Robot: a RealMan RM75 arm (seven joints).
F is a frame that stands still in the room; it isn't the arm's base.
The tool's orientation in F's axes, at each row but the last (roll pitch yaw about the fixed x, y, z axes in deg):
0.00 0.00 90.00
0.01 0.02 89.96
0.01 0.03 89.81
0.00 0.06 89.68
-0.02 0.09 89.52
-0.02 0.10 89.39
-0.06 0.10 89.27
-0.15 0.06 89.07
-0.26 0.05 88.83
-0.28 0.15 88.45
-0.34 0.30 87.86
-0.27 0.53 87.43
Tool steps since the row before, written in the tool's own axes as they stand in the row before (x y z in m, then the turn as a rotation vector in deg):
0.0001 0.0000 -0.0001 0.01 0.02 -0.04
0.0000 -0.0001 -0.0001 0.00 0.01 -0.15
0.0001 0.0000 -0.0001 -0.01 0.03 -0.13
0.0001 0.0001 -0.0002 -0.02 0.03 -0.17
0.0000 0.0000 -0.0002 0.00 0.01 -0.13
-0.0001 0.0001 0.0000 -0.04 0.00 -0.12
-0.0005 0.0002 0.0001 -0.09 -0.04 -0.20
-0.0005 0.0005 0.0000 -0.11 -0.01 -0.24
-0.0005 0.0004 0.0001 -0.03 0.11 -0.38
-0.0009 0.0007 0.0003 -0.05 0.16 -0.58
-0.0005 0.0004 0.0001 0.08 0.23 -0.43
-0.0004 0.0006 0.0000 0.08 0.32 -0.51
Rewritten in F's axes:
0.0000 0.0001 -0.0001 -0.02 0.01 -0.04
0.0001 0.0000 -0.0001 -0.01 0.00 -0.15
0.0000 0.0001 -0.0001 -0.03 -0.01 -0.13
-0.0001 0.0001 -0.0002 -0.03 -0.02 -0.17
0.0000 0.0000 -0.0002 -0.01 0.00 -0.13
-0.0001 -0.0001 0.0000 0.00 -0.04 -0.12
-0.0002 -0.0005 0.0001 0.04 -0.09 -0.20
-0.0005 -0.0005 0.0000 0.01 -0.11 -0.24
-0.0004 -0.0005 0.0001 -0.11 -0.03 -0.38
-0.0007 -0.0009 0.0003 -0.16 -0.05 -0.58
-0.0004 -0.0005 0.0001 -0.22 0.09 -0.43
-0.0006 -0.0004 0.0000 -0.31 0.09 -0.51

